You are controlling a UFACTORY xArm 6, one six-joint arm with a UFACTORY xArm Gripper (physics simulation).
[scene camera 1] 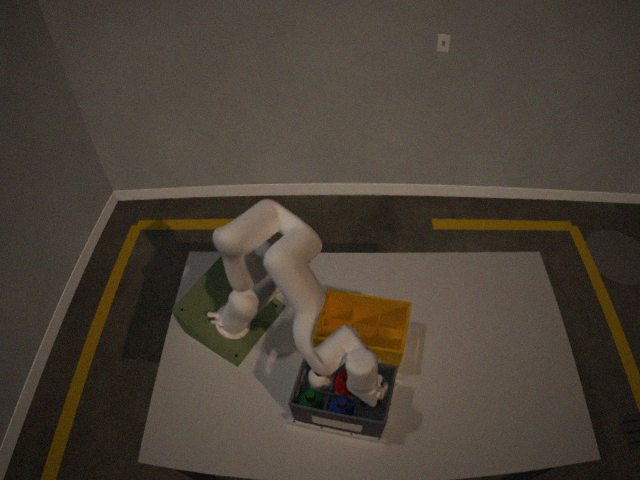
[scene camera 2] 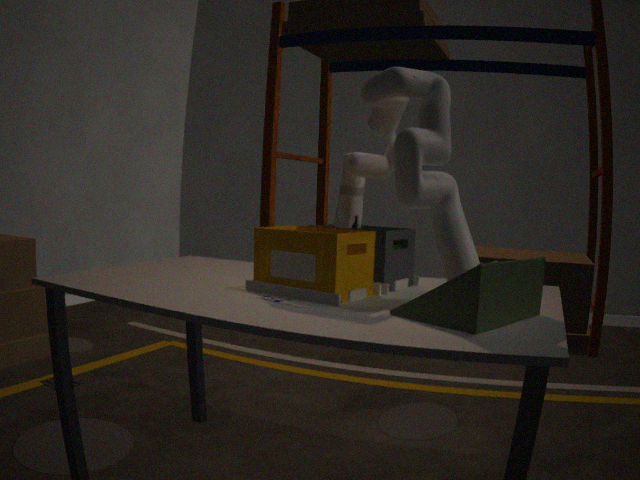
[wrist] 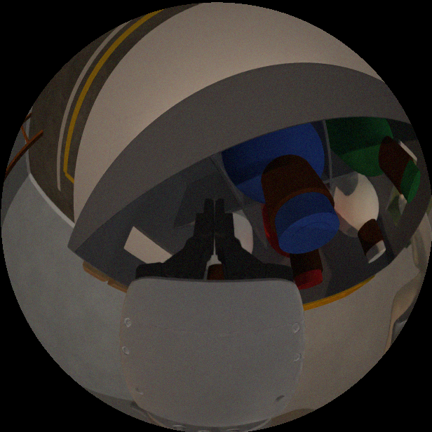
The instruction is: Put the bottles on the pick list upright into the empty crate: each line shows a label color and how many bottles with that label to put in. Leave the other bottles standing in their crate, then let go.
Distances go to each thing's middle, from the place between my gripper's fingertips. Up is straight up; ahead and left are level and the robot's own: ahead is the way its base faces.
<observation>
The blue bottle (wrist: pixel 282 169) lies 7 cm behind my hand and 1 cm below it. The rest, counted from my hand: green bottle (wrist: pixel 365 144) (16 cm behind, 4 cm to the left, 1 cm below).
</observation>
